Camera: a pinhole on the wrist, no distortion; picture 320 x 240 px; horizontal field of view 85.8 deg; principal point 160.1 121.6 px. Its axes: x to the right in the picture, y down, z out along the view. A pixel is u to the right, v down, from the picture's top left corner.
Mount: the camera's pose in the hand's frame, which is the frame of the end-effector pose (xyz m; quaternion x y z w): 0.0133 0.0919 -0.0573 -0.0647 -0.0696 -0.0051 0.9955
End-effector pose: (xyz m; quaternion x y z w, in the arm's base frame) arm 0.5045 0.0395 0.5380 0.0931 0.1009 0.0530 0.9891
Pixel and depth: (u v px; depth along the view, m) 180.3 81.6 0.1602
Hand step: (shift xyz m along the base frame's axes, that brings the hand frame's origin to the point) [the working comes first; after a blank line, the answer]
In the camera's frame: 0.0188 -0.0372 0.1602

0.0248 0.0565 0.1164
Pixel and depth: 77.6 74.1 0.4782
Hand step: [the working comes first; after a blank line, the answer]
In the camera's frame: -0.2291 -0.1319 0.4782

-0.1935 -0.0810 0.4403
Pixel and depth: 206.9 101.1 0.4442
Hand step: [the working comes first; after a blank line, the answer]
In the camera's frame: 0.1207 -0.0529 0.4442

0.1447 0.0335 0.3928
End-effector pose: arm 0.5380 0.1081 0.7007 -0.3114 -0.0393 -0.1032 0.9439
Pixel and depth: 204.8 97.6 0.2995
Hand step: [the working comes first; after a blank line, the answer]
In the camera's frame: 0.0778 -0.0417 0.2995

0.0641 0.2125 0.1581
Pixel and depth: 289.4 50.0 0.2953
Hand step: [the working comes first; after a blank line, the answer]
In the camera's frame: 0.2218 -0.1228 0.2953

0.1842 0.1405 0.2458
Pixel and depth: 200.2 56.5 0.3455
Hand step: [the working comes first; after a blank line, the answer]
In the camera's frame: 0.0805 -0.1306 0.3455

0.0403 0.1829 0.2507
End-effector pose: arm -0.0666 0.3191 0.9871 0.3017 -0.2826 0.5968 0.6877
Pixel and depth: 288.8 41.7 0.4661
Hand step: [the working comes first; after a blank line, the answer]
In the camera's frame: 0.3484 -0.2163 0.4661

0.0855 -0.1766 0.5259
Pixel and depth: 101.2 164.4 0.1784
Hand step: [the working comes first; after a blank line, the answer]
In the camera's frame: -0.0610 0.0443 0.1784

-0.1697 -0.1073 0.0275
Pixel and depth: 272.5 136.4 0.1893
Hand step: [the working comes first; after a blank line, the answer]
In the camera's frame: 0.1236 0.0163 0.1893

-0.1213 -0.0227 0.1871
